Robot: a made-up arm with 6 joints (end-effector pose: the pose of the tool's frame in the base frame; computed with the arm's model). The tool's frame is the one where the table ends. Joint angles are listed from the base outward.
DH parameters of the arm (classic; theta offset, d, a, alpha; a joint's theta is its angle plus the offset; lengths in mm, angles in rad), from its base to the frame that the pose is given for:
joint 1: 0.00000 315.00 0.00 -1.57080
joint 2: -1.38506 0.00 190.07 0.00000
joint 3: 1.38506 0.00 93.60 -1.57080
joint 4: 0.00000 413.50 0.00 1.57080
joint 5: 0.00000 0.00 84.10 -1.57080
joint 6: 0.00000 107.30 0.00 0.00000
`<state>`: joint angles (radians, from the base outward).
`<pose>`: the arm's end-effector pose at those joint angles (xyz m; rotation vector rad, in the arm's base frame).
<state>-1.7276 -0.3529 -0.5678 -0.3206 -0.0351 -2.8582</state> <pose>-0.0488 -0.4860 0.3299 1.7638 1.5732 -0.9349</pose>
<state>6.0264 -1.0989 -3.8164 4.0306 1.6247 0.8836</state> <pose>-0.6014 0.0683 0.1715 1.3949 2.0133 -1.0177</pose>
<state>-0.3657 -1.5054 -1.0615 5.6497 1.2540 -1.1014</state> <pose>0.0540 -0.0687 0.8221 1.7103 0.4020 0.5414</pose>
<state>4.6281 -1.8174 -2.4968 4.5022 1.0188 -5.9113</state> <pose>0.0153 0.7302 0.4180 -1.3852 -0.7345 0.6553</pose>
